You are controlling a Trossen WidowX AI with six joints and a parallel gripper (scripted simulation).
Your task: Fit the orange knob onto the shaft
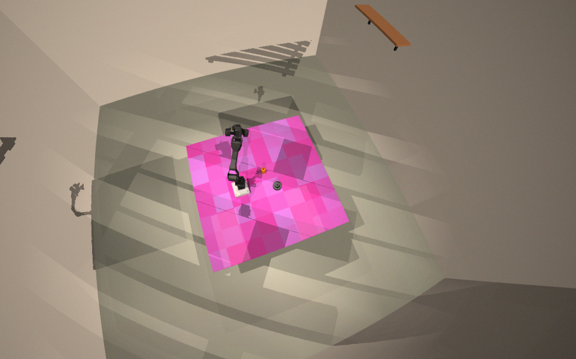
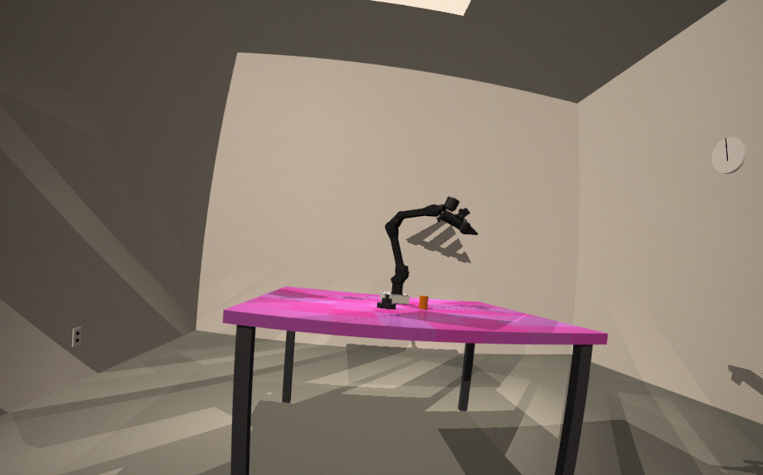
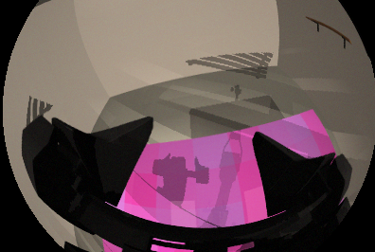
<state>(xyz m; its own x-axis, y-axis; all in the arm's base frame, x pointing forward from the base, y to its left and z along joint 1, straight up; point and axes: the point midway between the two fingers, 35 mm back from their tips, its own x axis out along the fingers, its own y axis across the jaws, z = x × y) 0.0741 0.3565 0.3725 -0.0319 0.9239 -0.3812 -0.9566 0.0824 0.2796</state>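
The orange knob lies 170 mm ahead of my gripper tip, 280 mm to the right of it and 370 mm below it. Also, from my gripper tip: dark round pedestal: 260 mm ahead, 450 mm to the right, 370 mm below.
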